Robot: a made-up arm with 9 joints. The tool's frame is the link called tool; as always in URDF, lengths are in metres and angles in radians. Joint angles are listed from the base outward.
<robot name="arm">
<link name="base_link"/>
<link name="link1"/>
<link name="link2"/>
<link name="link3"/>
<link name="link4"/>
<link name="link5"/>
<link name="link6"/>
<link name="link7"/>
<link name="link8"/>
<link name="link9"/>
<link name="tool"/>
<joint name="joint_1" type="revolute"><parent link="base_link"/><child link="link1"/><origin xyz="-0.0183 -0.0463 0.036" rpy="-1.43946 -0.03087 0.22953"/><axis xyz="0 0 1"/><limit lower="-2.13" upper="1.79"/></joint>
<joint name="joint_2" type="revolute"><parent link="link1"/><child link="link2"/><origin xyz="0.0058 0.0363 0.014" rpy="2.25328 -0.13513 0.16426"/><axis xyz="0 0 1"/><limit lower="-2.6" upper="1.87"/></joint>
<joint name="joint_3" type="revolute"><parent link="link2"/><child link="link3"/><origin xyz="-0.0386 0.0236 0.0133" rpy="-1.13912 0.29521 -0.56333"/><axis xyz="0 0 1"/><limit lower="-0.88" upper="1.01"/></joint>
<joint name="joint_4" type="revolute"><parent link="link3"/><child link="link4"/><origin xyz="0.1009 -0.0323 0.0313" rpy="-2.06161 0.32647 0.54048"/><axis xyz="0 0 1"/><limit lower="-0.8" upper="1"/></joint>
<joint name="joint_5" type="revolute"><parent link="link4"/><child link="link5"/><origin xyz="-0.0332 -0.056 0.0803" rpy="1.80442 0.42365 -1.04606"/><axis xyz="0 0 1"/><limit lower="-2.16" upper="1.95"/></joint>
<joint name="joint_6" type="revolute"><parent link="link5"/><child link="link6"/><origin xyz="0.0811 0.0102 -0.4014" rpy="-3.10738 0.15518 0.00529"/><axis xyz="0 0 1"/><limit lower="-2.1" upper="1.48"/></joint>
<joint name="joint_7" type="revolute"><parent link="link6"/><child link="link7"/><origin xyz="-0.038 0.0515 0.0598" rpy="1.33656 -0.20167 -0.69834"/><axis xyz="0 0 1"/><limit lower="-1.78" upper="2.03"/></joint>
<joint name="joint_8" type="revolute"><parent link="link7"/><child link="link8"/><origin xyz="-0.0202 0.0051 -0.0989" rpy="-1.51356 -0.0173 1.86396"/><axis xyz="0 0 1"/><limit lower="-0.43" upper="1.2"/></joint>
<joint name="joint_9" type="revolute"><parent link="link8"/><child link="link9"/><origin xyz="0.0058 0.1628 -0.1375" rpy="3.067 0.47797 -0.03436"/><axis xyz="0 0 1"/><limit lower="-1.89" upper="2.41"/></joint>
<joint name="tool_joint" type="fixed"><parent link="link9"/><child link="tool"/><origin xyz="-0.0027 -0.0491 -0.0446" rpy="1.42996 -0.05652 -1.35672"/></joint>
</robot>
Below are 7 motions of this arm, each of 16 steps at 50 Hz.
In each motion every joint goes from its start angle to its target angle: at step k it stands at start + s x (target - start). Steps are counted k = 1, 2, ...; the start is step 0. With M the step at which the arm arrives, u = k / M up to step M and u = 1 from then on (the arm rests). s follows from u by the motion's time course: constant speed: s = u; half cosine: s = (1 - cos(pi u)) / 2; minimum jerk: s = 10 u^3 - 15 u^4 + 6 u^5.
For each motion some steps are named. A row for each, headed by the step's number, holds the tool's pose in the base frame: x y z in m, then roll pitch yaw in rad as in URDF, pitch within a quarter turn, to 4 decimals.
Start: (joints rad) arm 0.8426 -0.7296 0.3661 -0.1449 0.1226 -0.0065 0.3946 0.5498 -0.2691
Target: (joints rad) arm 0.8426 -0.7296 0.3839 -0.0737 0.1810 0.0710 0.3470 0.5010 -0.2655
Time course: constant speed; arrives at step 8
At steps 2, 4, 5, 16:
2: -0.3490 0.1288 -0.4352 -0.2054 0.9049 0.3963
4: -0.3557 0.1229 -0.4315 -0.2114 0.9258 0.3879
5: -0.3590 0.1199 -0.4296 -0.2147 0.9362 0.3836
16: -0.3688 0.1109 -0.4238 -0.2257 0.9671 0.3696

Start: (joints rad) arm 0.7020 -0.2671 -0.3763 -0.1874 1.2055 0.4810 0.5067 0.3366 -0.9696
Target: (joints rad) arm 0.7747 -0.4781 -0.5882 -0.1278 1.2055 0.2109 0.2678 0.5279 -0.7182
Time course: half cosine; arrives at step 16
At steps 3, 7, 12, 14, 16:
3: -0.1155 0.0902 -0.4994 -0.5743 -0.2416 1.1598
7: -0.1462 0.0534 -0.5004 -0.4742 -0.1460 1.1577
12: -0.1926 -0.0014 -0.4897 -0.3271 -0.0022 1.1609
14: -0.2038 -0.0147 -0.4848 -0.2908 0.0336 1.1629
16: -0.2078 -0.0194 -0.4829 -0.2780 0.0463 1.1637

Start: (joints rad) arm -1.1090 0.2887 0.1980 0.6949 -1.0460 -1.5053 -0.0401 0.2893 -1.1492
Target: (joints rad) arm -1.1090 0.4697 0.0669 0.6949 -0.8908 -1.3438 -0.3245 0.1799 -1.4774
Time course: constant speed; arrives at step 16
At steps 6, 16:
6: 0.5139 0.0587 0.0847 -2.5575 -0.7851 2.8522
16: 0.5092 0.0450 0.1369 -2.7935 -0.6550 -3.1105

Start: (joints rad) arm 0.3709 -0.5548 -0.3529 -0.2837 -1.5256 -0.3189 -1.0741 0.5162 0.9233
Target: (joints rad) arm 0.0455 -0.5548 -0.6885 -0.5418 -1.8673 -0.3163 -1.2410 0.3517 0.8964
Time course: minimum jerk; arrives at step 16
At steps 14, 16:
14: -0.1396 -0.4132 -0.2737 0.9803 -0.0958 -1.3462
16: -0.1388 -0.4130 -0.2747 0.9933 -0.0999 -1.3516

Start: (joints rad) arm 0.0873 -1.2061 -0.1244 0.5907 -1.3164 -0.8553 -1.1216 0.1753 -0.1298
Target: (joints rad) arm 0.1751 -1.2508 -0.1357 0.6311 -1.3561 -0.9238 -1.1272 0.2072 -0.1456
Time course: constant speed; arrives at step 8
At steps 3, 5, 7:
3: -0.3255 -0.4360 -0.0190 -0.5956 -0.0638 -1.2292
5: -0.3261 -0.4351 -0.0010 -0.6334 -0.0679 -1.2207
7: -0.3261 -0.4340 0.0170 -0.6712 -0.0715 -1.2119

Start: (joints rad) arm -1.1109 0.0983 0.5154 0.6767 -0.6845 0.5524 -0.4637 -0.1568 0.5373
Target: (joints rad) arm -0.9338 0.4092 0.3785 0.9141 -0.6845 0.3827 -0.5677 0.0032 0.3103
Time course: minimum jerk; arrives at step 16
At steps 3, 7, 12, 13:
3: 0.4541 -0.2565 -0.1414 0.6747 -0.0082 -0.6429
7: 0.4487 -0.2795 -0.0871 0.6038 -0.2049 -0.6974
12: 0.4346 -0.2972 -0.0076 0.5310 -0.5056 -0.7502
13: 0.4328 -0.2981 0.0004 0.5254 -0.5374 -0.7544

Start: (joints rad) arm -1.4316 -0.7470 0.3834 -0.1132 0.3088 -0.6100 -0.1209 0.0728 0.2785
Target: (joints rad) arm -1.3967 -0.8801 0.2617 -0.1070 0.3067 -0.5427 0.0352 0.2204 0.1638
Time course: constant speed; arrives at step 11
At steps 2, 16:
2: 0.4532 0.4357 0.1964 -0.1308 -0.7173 0.8225
16: 0.5150 0.3468 0.1564 -0.0584 -0.8155 0.5035

